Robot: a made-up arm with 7 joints.
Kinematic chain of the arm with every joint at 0, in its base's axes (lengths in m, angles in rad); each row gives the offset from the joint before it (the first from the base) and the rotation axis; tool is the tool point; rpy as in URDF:
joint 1: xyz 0 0 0.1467 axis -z
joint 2: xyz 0 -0.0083 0.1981 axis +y
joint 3: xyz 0 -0.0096 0.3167 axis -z
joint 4: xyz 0 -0.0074 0.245 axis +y
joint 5: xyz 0 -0.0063 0.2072 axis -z
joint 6: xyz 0 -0.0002 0.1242 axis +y
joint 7: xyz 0 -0.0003 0.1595 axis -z
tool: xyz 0 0 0 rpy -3.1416 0 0
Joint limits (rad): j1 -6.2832..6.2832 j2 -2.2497..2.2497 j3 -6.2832..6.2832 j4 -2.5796..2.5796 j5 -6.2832..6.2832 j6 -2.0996..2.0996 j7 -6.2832..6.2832
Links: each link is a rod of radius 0.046 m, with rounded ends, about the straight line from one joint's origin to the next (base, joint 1, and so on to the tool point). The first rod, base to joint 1, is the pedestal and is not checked.
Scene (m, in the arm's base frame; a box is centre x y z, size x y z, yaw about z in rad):
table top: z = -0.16
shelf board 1: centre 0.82 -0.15 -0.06 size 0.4 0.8 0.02 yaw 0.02
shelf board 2: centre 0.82 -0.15 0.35 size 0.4 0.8 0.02 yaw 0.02
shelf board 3: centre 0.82 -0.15 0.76 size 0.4 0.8 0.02 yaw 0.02
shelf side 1: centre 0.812 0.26 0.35 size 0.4 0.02 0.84 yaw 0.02
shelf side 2: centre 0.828 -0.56 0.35 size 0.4 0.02 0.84 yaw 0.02
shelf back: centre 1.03 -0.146 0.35 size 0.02 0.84 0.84 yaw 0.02
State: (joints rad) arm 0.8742 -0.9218 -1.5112 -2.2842 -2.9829 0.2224 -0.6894
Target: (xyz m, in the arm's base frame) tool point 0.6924 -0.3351 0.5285
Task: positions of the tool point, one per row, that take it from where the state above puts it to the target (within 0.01 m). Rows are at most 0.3 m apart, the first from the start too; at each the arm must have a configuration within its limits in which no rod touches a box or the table.
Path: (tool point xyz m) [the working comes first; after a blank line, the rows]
Joints at the target: 0.0188 0.7565 -2.4385 -1.4863 -2.9650 -0.0633 -0.6894
Straight joint move there: clear.

1: -0.3665 -0.2204 0.5894
2: -0.2489 -0.3567 0.6965
3: -0.0465 -0.4642 0.7575
4: 0.2105 -0.5062 0.7520
5: 0.4741 -0.4621 0.6730
6: 0.6924 -0.3351 0.5285

